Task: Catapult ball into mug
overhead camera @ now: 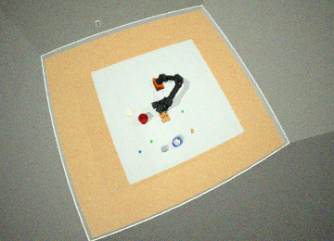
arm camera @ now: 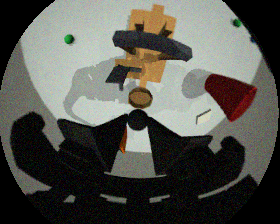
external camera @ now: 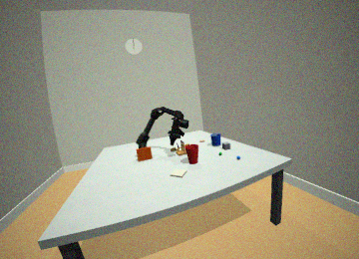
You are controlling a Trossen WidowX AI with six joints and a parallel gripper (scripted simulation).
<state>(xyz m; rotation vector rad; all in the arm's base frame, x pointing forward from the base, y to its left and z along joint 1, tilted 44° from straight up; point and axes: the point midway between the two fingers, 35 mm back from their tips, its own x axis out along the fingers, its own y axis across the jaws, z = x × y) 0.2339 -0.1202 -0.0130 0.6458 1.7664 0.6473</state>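
The wooden catapult lies 70 mm ahead of my gripper tip, 40 mm below it and 10 mm to the left of it. Also, from my gripper tip: red cup: 220 mm to the right, 70 mm below, 70 mm ahead; then cream flat square: 310 mm to the right, 90 mm below, 80 mm behind; then dark ball: 10 mm above.
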